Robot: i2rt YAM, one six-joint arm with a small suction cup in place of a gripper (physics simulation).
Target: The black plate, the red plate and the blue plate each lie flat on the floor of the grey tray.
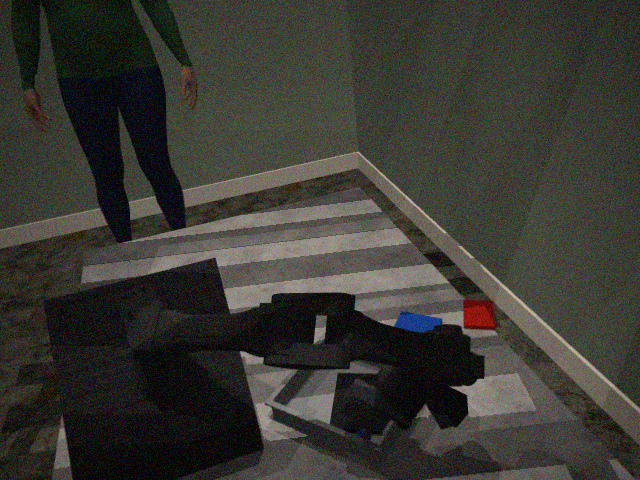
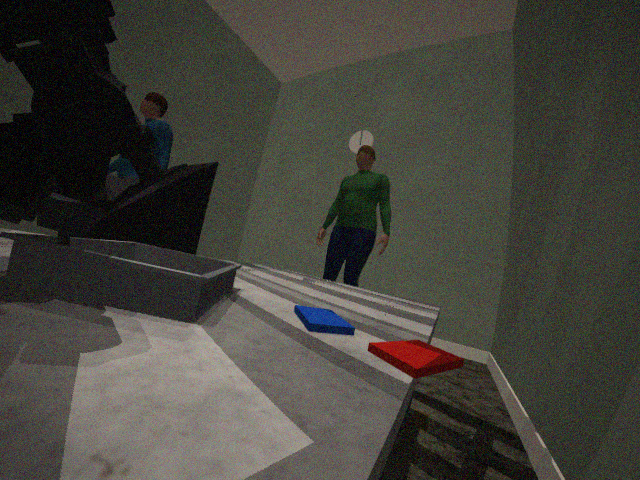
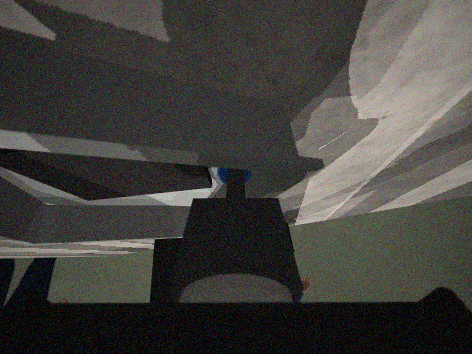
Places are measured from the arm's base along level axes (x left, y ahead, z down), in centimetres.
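Pixels of known places: hand at its tool point: (image 1: 357,448); arm's base at its link origin: (image 1: 153,339) (image 2: 154,181).
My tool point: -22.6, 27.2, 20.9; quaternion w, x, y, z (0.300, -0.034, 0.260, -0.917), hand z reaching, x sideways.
Note:
Ahead of a thing's pixels: the offset from my tool point to its top centre, as dx, dy, dz.
The grey tray @[+10.0, +4.2, -5.0] (image 1: 295,420) (image 2: 161,290) stands on the striped floor. The black plate (image 1: 348,399) lies flat inside it, partly hidden by my arm. The blue plate @[+22.2, +27.3, -1.1] (image 1: 417,322) (image 2: 324,320) lies on the floor outside the tray. The red plate @[+18.2, +40.9, -0.9] (image 1: 479,314) (image 2: 415,356) lies farther out, near the wall. My arm (image 1: 385,352) is folded low over the tray. The blue suction cup (image 3: 234,174) is down close to a dark surface and holds nothing. I cannot tell if it touches.
The robot's dark base block (image 1: 161,381) (image 2: 170,210) stands left of the tray. A person in a green top (image 1: 128,95) (image 2: 360,214) stands at the back. A person in blue (image 2: 156,135) is behind the base. A white skirting board (image 1: 461,257) lines the walls.

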